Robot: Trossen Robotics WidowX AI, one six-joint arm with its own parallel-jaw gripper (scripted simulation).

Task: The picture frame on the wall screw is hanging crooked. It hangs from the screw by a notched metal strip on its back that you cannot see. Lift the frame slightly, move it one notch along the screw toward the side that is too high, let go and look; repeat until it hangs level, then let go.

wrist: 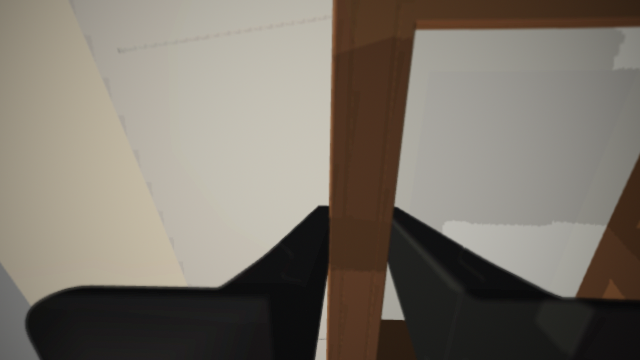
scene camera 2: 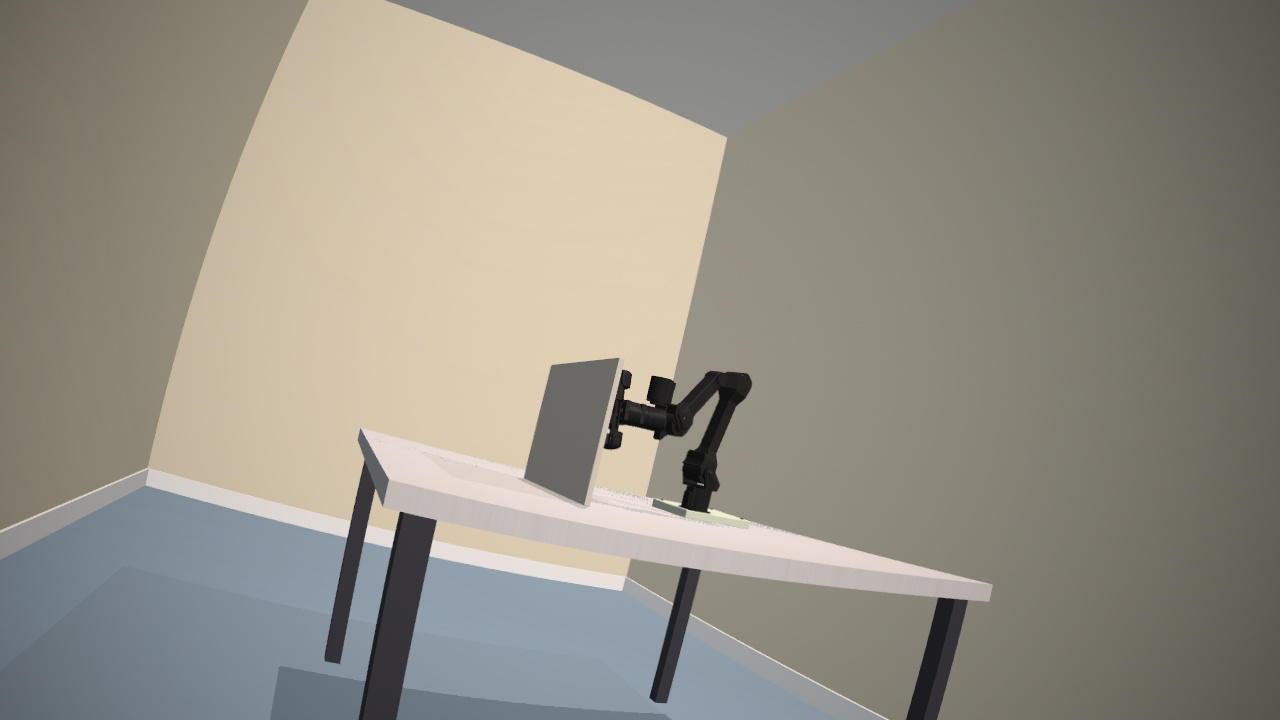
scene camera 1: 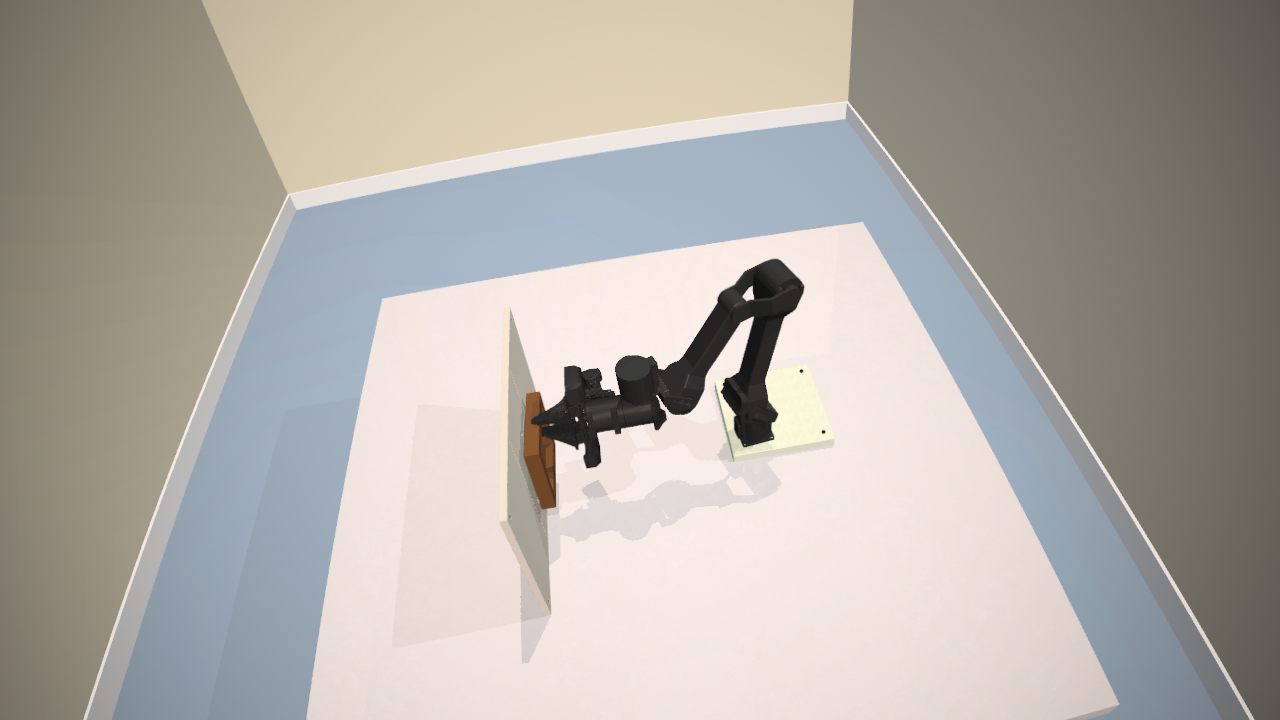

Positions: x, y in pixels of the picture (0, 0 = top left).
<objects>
A brown wooden picture frame shows in the wrist view (506, 133) and in scene camera 1 (539, 453); in scene camera 2 it is hidden by a wall panel. One and the same spot on a wall panel: (wrist: 228, 116) is (scene camera 1: 514, 394).
</objects>
